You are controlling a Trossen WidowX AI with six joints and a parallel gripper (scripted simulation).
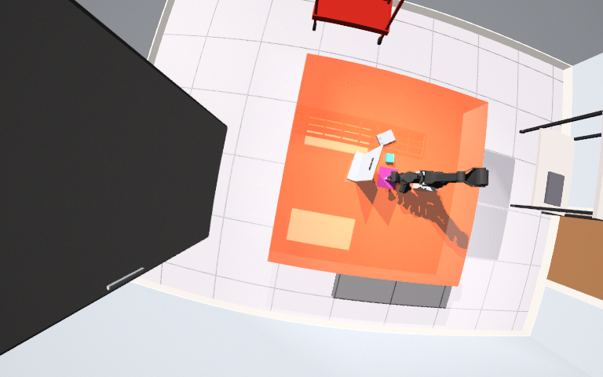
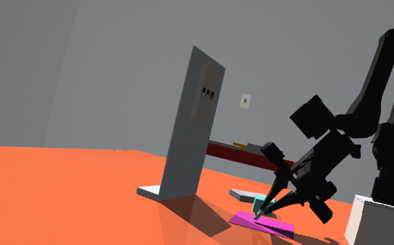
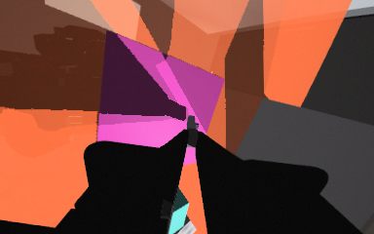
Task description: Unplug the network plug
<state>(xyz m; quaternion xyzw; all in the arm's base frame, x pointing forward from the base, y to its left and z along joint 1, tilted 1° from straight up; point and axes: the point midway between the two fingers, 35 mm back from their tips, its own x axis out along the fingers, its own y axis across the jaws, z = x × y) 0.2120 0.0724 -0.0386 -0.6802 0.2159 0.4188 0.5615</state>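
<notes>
My gripper tip is now right at the grey network plug. Also, from my gripper tip: flat grey block 220 mm to the right, 90 mm ahead, 20 mm below; then pink marked square 20 mm below, 10 mm behind; then upright panel 190 mm ahead, 110 mm above, 10 mm to the left.
</notes>
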